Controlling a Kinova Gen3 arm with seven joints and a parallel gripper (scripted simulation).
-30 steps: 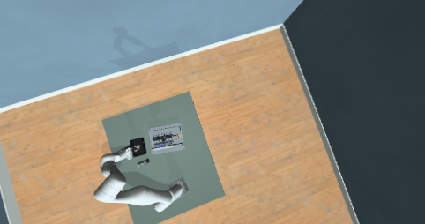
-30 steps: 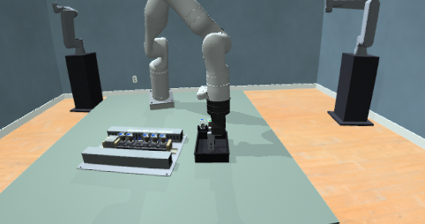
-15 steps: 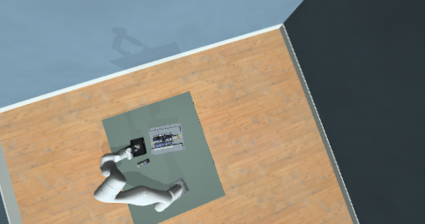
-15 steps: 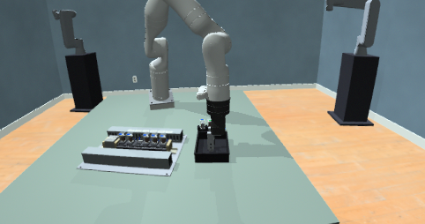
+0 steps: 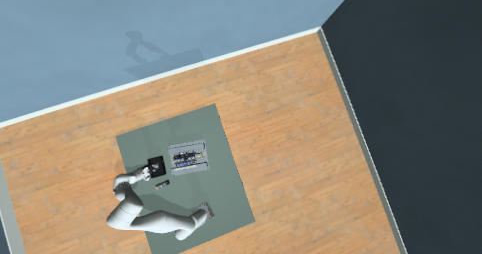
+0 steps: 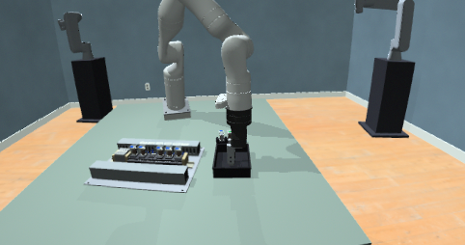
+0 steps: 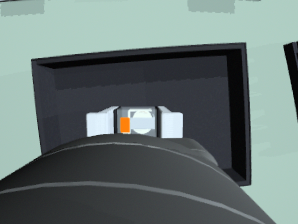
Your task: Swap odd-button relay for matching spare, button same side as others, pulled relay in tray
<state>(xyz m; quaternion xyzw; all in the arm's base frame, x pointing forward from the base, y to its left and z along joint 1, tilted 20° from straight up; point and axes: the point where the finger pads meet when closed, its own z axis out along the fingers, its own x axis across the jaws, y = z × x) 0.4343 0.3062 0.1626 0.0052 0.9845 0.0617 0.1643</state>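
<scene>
The black tray is 2 cm below my hand and 1 cm behind it. The rest, counted from my hand: small black stand: 17 cm behind, 3 cm below, 2 cm to the right.
</scene>
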